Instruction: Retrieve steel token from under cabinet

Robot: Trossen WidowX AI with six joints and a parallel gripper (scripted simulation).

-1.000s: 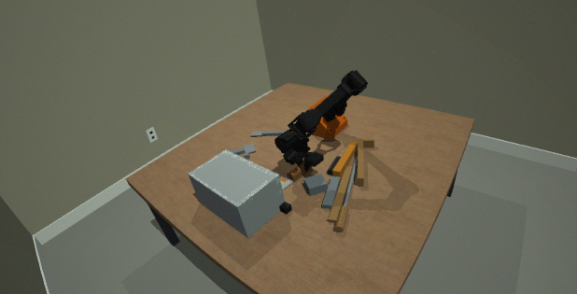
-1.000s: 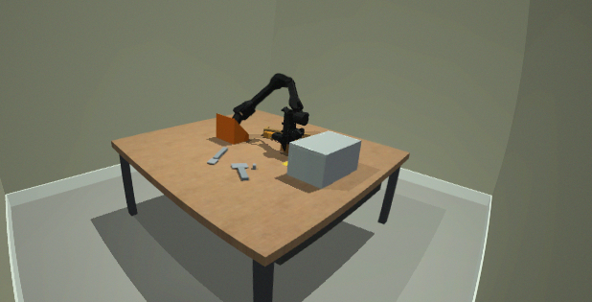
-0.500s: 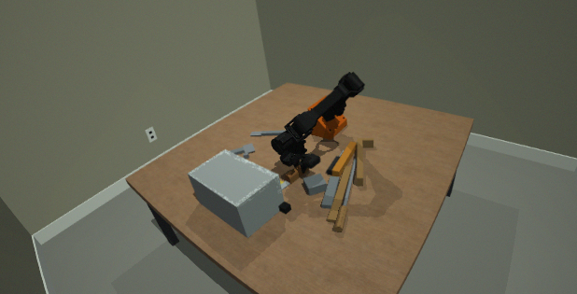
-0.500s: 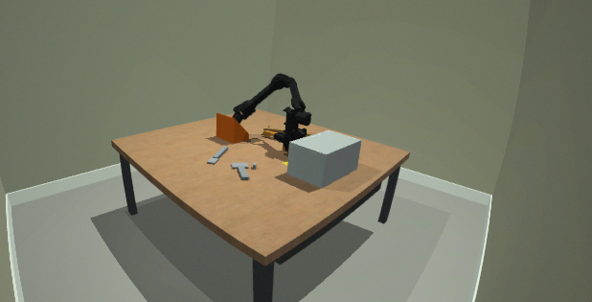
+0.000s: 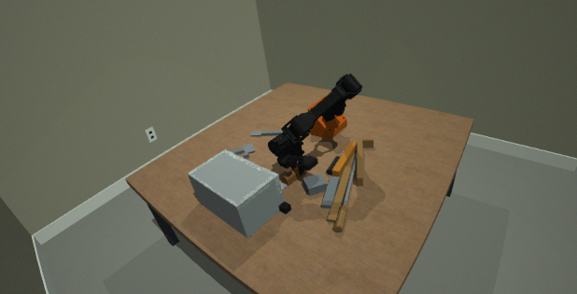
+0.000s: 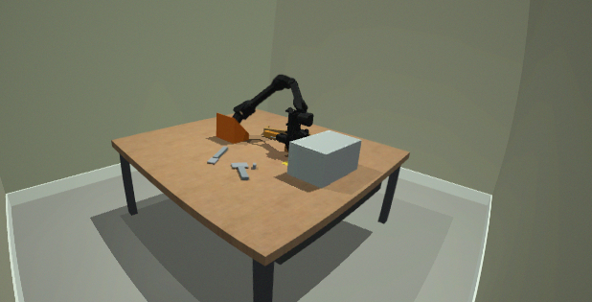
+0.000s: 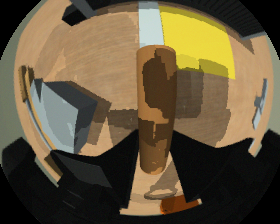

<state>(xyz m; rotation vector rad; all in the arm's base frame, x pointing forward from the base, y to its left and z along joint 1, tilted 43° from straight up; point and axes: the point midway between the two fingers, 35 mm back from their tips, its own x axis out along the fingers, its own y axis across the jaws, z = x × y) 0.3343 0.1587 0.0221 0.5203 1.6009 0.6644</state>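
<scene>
Now: gripper tip 20 mm short of the grey block, 110 mm to the right of it and 10 mm below it. Round my gripper tip: wooden stick 20 mm behind, 210 mm to the left; orange bar 190 mm behind, 100 mm to the left, 10 mm above; grey t-piece 50 mm ahead, 350 mm to the right.
</scene>
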